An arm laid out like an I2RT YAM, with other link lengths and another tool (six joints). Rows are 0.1 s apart.
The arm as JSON. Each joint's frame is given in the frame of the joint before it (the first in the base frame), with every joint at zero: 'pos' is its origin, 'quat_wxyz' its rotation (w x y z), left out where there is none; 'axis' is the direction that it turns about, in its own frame. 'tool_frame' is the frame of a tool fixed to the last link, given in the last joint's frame.
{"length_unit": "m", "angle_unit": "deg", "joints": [
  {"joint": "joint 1", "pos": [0.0, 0.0, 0.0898], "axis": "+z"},
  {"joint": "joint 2", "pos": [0.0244, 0.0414, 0.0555], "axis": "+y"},
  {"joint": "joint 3", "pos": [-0.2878, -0.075, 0.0], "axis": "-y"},
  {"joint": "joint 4", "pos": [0.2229, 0.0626, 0.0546], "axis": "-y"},
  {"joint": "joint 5", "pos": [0.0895, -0.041, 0.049], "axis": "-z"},
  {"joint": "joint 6", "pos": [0.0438, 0.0, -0.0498], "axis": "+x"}
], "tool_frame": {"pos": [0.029, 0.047, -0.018], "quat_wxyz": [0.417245, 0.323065, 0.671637, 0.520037]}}
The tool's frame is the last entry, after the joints.
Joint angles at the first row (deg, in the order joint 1, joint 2, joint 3, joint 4, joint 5, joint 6):
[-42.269, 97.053, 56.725, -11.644, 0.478, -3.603]
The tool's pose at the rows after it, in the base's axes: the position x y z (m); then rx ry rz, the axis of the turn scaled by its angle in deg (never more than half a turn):
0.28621, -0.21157, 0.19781, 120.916, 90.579, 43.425
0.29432, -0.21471, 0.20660, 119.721, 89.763, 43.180
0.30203, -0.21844, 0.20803, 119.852, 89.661, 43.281
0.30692, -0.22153, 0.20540, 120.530, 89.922, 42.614
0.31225, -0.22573, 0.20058, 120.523, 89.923, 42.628
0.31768, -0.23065, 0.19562, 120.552, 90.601, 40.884
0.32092, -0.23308, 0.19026, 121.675, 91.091, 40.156
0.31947, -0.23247, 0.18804, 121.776, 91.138, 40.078
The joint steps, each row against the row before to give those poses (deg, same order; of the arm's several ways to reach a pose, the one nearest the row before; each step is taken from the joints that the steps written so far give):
[0.212, -0.145, 2.156, -1.311, -0.777, 1.353]
[0.606, 0.272, 2.157, -0.473, 0.738, 0.612]
[0.377, 1.466, 2.135, -0.749, 0.217, 0.412]
[0.244, 1.446, 1.422, -0.623, 0.561, 0.001]
[0.048, 1.642, 0.759, 0.886, 0.020, 0.039]
[0.220, 1.746, 1.281, 0.274, 1.105, -0.742]
[0.131, 1.512, 1.123, -0.747, 0.469, -0.103]
[-0.065, -0.063, -0.640, 0.477, 0.002, -0.075]

